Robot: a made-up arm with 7 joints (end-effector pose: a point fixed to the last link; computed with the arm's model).
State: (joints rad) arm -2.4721 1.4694 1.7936 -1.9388 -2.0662 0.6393 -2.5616
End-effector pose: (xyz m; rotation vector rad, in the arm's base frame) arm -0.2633 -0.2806 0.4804 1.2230 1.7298 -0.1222
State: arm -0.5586 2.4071 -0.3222 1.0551 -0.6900 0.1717 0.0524
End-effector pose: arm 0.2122 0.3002 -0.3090 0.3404 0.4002 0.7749
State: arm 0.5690 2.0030 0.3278 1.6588 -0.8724 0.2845 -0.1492
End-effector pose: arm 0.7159 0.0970 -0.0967 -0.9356 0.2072 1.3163
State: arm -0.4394 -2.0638 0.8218 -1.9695 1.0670 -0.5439 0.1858
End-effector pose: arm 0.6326 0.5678 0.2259 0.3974 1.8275 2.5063
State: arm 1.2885 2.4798 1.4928 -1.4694 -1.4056 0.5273 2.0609
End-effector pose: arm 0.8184 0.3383 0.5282 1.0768 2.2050 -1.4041
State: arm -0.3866 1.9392 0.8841 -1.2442 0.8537 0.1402 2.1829
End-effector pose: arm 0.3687 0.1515 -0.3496 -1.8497 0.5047 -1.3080
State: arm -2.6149 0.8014 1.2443 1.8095 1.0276 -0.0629 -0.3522
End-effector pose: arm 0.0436 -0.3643 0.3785 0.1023 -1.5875 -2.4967
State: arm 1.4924 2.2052 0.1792 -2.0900 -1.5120 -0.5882 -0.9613
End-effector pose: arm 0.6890 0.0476 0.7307 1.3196 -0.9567 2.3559
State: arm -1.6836 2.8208 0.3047 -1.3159 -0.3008 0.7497 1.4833
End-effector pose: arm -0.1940 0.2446 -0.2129 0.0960 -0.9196 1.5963
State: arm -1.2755 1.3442 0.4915 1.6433 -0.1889 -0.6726 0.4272
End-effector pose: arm -0.1191 -0.2457 -0.0750 -0.7409 0.4415 1.6301
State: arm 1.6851 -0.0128 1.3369 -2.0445 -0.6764 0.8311 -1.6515
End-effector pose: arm -0.0607 -0.3854 0.5933 0.4915 -1.9761 0.2986
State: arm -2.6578 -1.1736 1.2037 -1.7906 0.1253 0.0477 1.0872
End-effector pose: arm 0.0420 0.1666 -0.2791 -1.6226 -0.8113 -0.0700
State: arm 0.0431 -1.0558 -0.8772 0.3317 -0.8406 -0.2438 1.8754
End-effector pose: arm 0.5373 0.1371 0.4927 -1.3927 -0.7523 1.3403
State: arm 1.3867 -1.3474 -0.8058 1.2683 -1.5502 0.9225 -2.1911
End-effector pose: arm -0.0290 0.2584 0.6750 1.5411 2.2848 -0.3986
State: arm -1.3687 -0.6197 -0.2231 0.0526 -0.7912 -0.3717 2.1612
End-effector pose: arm 0.4311 0.0107 -0.0086 -0.5884 -0.1372 1.0550
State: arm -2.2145 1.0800 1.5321 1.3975 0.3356 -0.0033 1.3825
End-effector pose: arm -0.0158 -0.2415 0.4035 -0.3539 2.0968 0.8960
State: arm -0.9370 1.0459 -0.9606 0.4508 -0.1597 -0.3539 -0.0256
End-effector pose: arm 0.2485 -0.1001 -0.1457 -1.0441 0.1787 0.5853
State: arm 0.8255 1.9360 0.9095 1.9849 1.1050 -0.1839 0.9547
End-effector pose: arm 0.7986 0.0701 0.0322 -0.1230 -2.3303 -0.2376
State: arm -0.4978 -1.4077 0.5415 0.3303 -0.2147 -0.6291 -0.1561
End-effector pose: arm 0.5670 0.2529 0.3921 2.3703 -0.3120 0.5912
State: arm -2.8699 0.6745 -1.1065 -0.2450 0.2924 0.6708 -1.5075
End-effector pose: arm -0.1487 -0.0352 0.3003 -1.0378 -1.9895 -1.3770
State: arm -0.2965 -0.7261 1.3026 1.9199 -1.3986 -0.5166 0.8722
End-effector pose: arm 0.4312 0.0957 0.6222 -1.5202 2.4707 0.2562
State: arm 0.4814 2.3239 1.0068 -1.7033 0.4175 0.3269 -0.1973
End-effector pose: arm 0.8349 0.3279 0.0023 1.3977 2.3083 -0.4602
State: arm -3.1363 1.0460 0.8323 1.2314 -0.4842 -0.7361 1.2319
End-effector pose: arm 0.0593 -0.2773 0.5710 0.8412 2.5167 1.3409
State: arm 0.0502 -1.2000 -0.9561 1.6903 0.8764 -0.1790 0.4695
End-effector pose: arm 0.6546 0.3176 0.5348 0.7908 1.1023 -2.0861
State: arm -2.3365 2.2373 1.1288 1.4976 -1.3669 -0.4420 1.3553
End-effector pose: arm -0.2845 0.0988 0.5574 1.6306 2.2481 -0.4035
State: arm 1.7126 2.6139 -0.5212 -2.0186 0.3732 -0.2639 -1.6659
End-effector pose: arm 0.4768 0.0726 0.7970 -0.2691 0.1085 3.0210
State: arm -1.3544 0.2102 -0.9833 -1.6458 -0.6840 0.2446 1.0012
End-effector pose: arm 0.3984 0.1394 0.0033 0.3774 1.2940 -0.8271
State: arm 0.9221 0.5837 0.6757 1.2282 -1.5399 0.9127 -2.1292
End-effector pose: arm 0.3595 -0.2291 0.3503 -0.5585 -1.8242 -2.0979
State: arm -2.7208 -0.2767 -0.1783 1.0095 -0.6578 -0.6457 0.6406
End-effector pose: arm 0.0139 -0.1602 -0.0491 -0.4861 -0.5540 -2.9913
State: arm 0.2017 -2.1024 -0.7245 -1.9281 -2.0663 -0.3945 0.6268
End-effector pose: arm 0.6042 0.4179 0.1980 -1.0111 0.3862 0.2090
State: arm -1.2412 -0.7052 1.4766 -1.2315 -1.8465 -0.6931 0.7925
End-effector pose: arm 0.6193 -0.0112 0.0939 -1.2832 0.1731 -0.8125
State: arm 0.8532 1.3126 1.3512 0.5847 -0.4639 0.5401 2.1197
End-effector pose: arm 0.5433 -0.0043 0.1648 0.3246 -0.1424 -1.3357
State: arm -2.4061 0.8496 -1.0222 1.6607 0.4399 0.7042 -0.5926
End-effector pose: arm -0.2105 -0.2640 0.0312 -0.4140 0.7449 2.3306
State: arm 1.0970 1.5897 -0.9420 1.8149 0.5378 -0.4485 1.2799
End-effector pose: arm 0.7033 -0.1355 0.5260 0.5517 1.8480 0.5245
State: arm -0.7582 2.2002 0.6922 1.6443 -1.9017 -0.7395 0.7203
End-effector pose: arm -0.0389 0.1418 -0.2869 0.9234 0.6102 1.7780
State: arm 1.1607 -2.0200 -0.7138 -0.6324 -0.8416 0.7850 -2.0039
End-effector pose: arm 0.3716 0.2647 0.5518 -0.0895 2.1886 -0.3100
